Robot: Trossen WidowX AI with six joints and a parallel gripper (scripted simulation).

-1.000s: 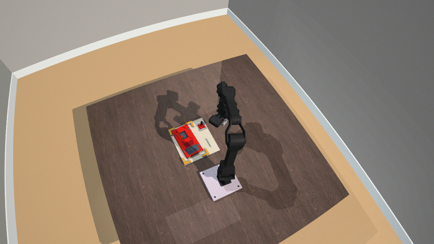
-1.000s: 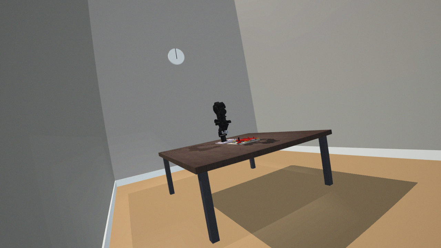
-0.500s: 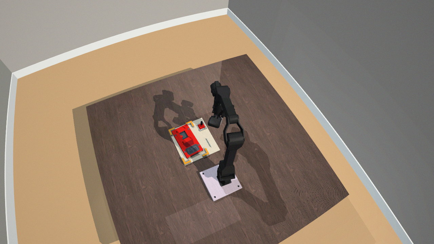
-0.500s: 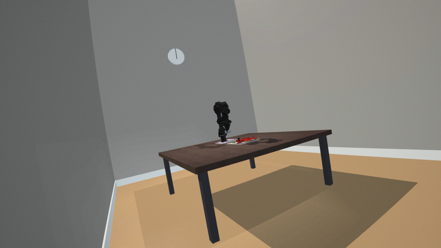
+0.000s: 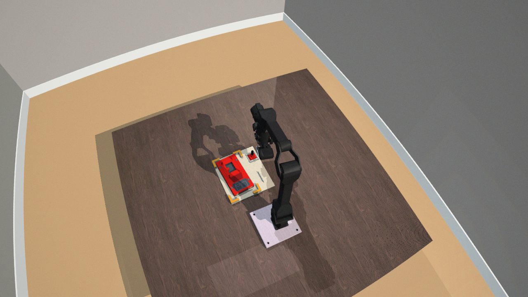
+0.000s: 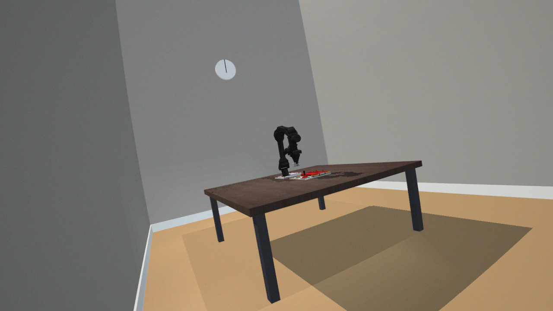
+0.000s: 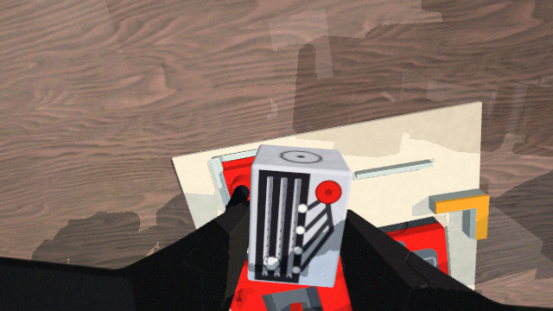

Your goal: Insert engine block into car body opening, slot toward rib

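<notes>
Right now the dark post is 90 mm below my gripper tip, 50 mm ahead of it and 30 mm to the left of it. Also, from my gripper tip: engine block: 10 mm below.
</notes>
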